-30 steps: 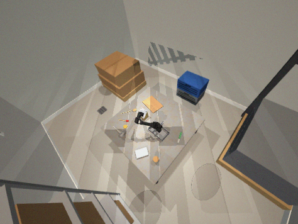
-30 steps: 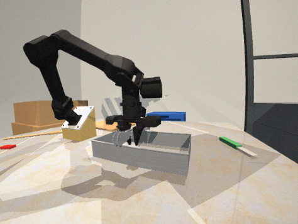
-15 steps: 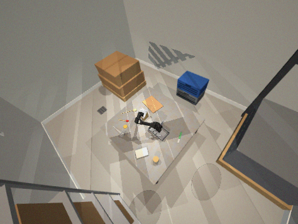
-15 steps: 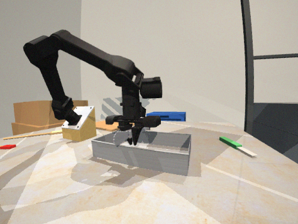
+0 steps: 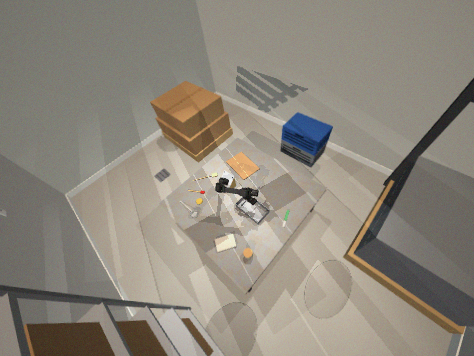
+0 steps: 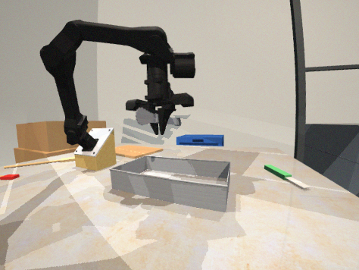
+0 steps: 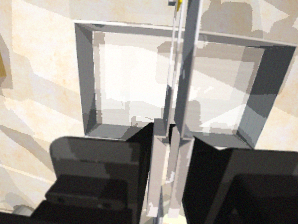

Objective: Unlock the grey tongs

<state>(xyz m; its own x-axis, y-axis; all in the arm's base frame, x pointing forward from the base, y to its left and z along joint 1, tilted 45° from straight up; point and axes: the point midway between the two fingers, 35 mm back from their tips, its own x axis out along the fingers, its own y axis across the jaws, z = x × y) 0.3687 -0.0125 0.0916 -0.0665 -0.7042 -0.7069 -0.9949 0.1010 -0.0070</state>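
My gripper tip is 41 cm past the wooden board, 41 cm to the right of it and 14 cm above it. From my gripper tip the other things lie so: green-handled tool (36 cm ahead, 10 cm to the left, 14 cm below); pale board (4 cm ahead, 42 cm to the right, 13 cm below); grey roasting tin (3 cm ahead, 1 cm to the left, 12 cm below).
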